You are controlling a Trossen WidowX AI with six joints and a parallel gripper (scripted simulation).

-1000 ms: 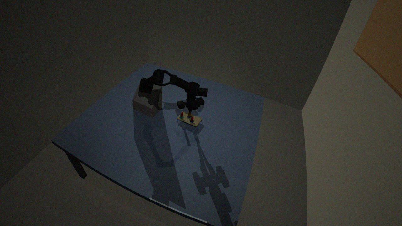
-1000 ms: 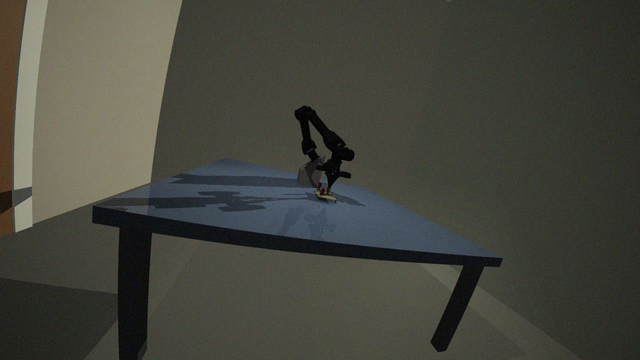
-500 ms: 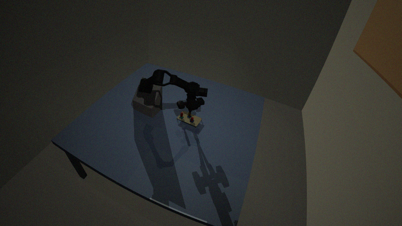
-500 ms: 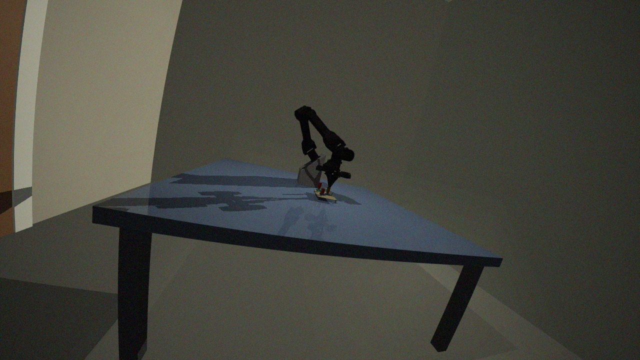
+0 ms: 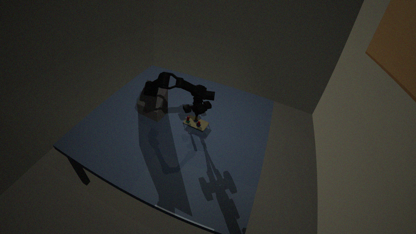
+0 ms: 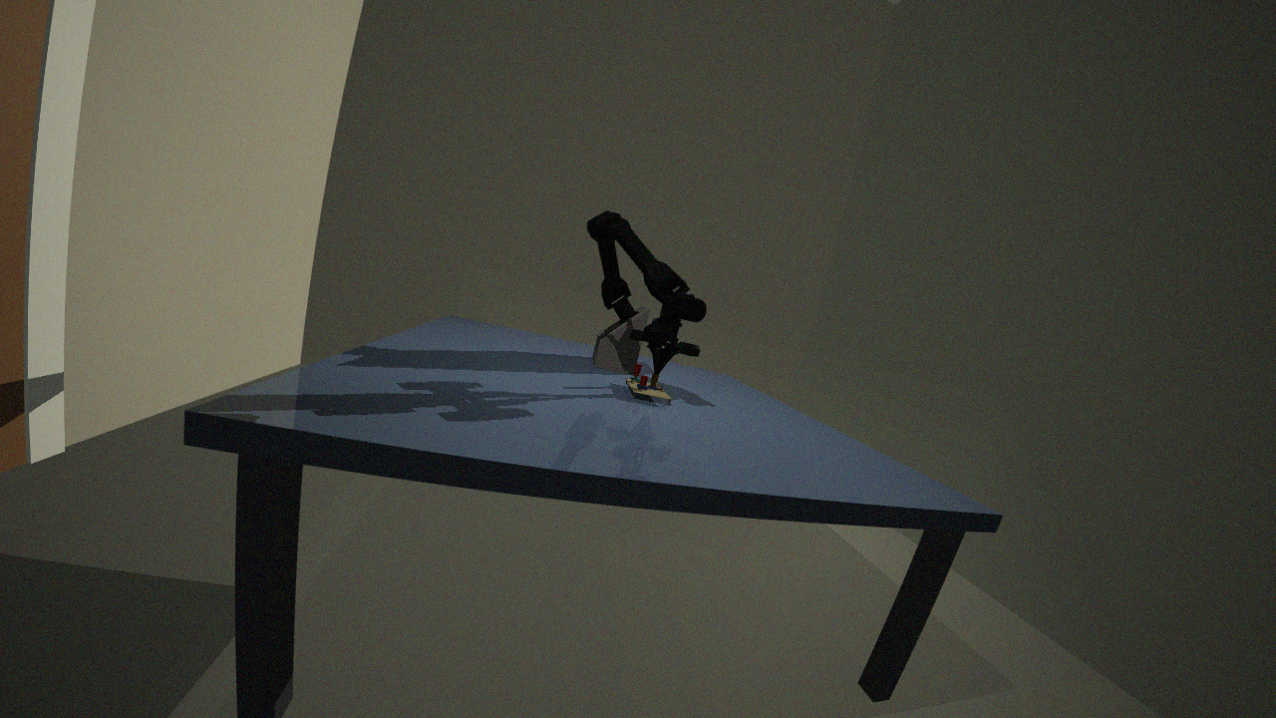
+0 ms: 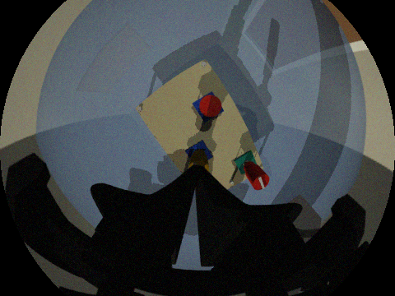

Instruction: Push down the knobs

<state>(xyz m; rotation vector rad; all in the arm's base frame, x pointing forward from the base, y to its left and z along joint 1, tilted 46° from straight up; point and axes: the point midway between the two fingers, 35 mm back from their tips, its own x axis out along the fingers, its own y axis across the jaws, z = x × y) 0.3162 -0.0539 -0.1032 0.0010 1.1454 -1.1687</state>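
My gripper tip is 1 cm above the yellow knob. Round my gripper tip: red knob (4 cm behind, 4 cm to the right).
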